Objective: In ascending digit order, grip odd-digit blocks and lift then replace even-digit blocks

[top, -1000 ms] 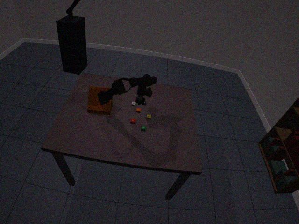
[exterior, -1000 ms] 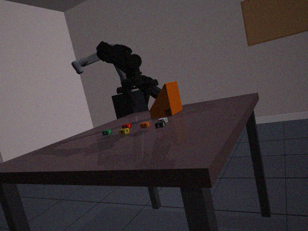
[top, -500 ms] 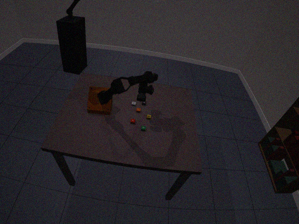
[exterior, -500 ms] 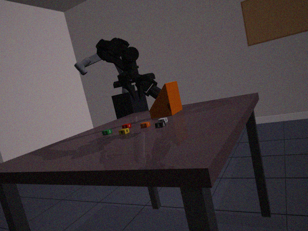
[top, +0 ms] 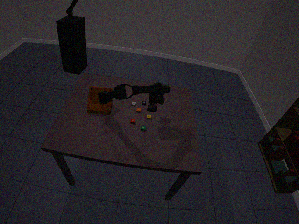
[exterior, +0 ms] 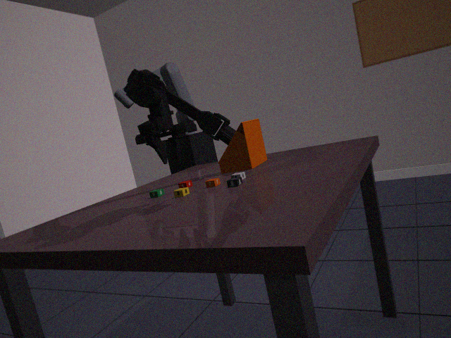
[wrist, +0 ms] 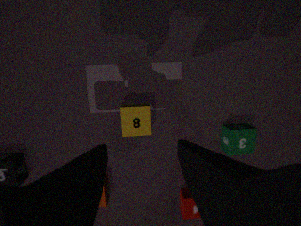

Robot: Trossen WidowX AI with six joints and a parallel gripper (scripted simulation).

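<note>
My gripper tip is now 90 mm above the yellow block and 10 mm past it. Also, from my gripper tip: red block (120 mm behind, 90 mm below, 80 mm to the right); then orange block (100 mm behind, 90 mm below, 50 mm to the left); then green block (120 mm to the right, 90 mm below, 20 mm behind).
</note>
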